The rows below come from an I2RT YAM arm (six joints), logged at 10 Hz.
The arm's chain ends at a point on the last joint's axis. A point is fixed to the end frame.
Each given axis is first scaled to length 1.
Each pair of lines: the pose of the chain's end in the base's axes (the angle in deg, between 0 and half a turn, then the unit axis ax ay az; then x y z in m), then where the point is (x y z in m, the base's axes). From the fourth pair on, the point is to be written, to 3 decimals.
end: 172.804, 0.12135, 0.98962, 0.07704, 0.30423, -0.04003, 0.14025
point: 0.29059 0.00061 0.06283
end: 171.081, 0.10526, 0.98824, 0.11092, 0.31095, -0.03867, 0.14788
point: 0.29899 0.00622 0.07257
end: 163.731, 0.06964, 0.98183, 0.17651, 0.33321, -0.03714, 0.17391
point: 0.32908 0.01536 0.10279
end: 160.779, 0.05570, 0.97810, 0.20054, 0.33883, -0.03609, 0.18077
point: 0.338 0.019 0.112
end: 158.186, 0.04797, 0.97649, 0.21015, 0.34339, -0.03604, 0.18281
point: 0.345 0.020 0.114
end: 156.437, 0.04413, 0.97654, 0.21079, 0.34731, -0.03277, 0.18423
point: 0.351 0.023 0.116
